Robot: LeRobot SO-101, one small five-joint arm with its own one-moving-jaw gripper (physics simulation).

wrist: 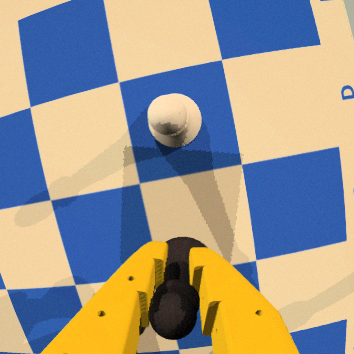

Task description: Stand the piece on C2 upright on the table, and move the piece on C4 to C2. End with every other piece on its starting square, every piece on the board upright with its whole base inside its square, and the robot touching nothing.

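Places are measured from the arm's base along level axes (x ahead, y right, z down), in centimetres.
Where they show: hand, its tool point: (165, 259).
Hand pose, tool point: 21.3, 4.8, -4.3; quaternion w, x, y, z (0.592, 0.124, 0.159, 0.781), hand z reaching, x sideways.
Each offset is from my tool point to the centre of the thing, as dx, dy, dz. "spot": to the spot under its first point.
A black piece @(-0.9, +0.1, -0.1) (174, 310) with a round head is held between the two yellow jaws, which press on its two sides. My gripper (178, 250) is shut on it. Its dark base shows at the jaw tips, at the near edge of the cream square C2 @(spot: +0.0, +0.7, +3.7) (195, 215) in the view; the height of the base above the board cannot be told. The visible part of C2 bears no piece, and the jaws' shadow falls over it. C4 cannot be made out.
A white piece @(+3.5, +0.7, +2.1) (175, 120) stands upright on the blue square D2 @(spot: +2.4, +1.9, +3.7) (215, 145), just beyond C2. The letter D @(spot: +3.4, +7.2, +3.7) (347, 92) marks the board's right border. A small dark part of something shows behind the left jaw. Long shadows cross the board at lower right and left.
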